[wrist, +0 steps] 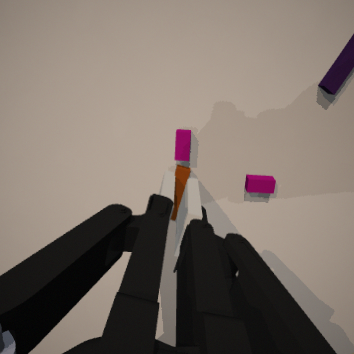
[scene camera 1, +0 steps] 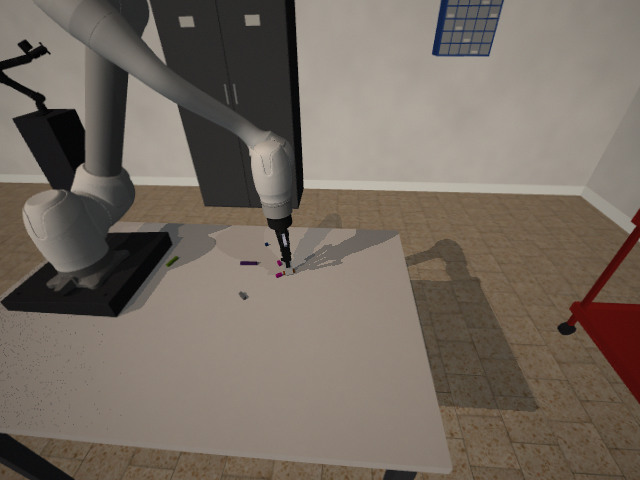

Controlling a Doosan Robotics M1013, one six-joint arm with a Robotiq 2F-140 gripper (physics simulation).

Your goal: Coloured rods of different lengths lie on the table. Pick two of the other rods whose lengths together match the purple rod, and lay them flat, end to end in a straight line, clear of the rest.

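Places are measured from the arm's base along level axes (x ahead, y right, z down), in millimetres.
Where they show: gripper, fingertip midpoint: [wrist: 176, 190] [scene camera 1: 288, 272]; arm's base, origin of the base link: [scene camera 1: 91, 269].
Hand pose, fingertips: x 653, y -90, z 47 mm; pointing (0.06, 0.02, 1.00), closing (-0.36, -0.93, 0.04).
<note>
Each offset is from my fingertips to the centre of the thing. Level surfaces: height alone.
My gripper [scene camera 1: 288, 270] [wrist: 176, 190] is shut on an orange rod {dy +0, dx +1, dz -2 mm} [scene camera 1: 283, 273] [wrist: 182, 176], low at the table; whether the rod touches the table I cannot tell. Its far end is close to the end of one magenta rod {dy +17, dx -31, dz -1 mm} [scene camera 1: 279, 275] [wrist: 183, 145], nearly in line, with a narrow gap showing in the wrist view. The pale fingertips hide part of the orange rod. A second magenta rod {dy -45, dx -42, dz -1 mm} [scene camera 1: 279, 262] [wrist: 260, 184] lies apart, turned crosswise. The long purple rod {dy -35, dx -153, dz -1 mm} [scene camera 1: 248, 262] [wrist: 340, 67] lies flat farther off, partly cut off in the wrist view.
A green rod {dy -23, dx -438, dz -1 mm} [scene camera 1: 172, 260] lies beside the black robot base [scene camera 1: 129, 279]. A small blue piece {dy -152, dx -116, dz -1 mm} [scene camera 1: 266, 243] lies behind the purple rod, toward the table's back edge. A grey piece {dy +121, dx -129, dz -1 mm} [scene camera 1: 243, 295] lies nearer the front. A red cart [scene camera 1: 602, 268] stands right of the table {dz +4 mm} [scene camera 1: 310, 382].
</note>
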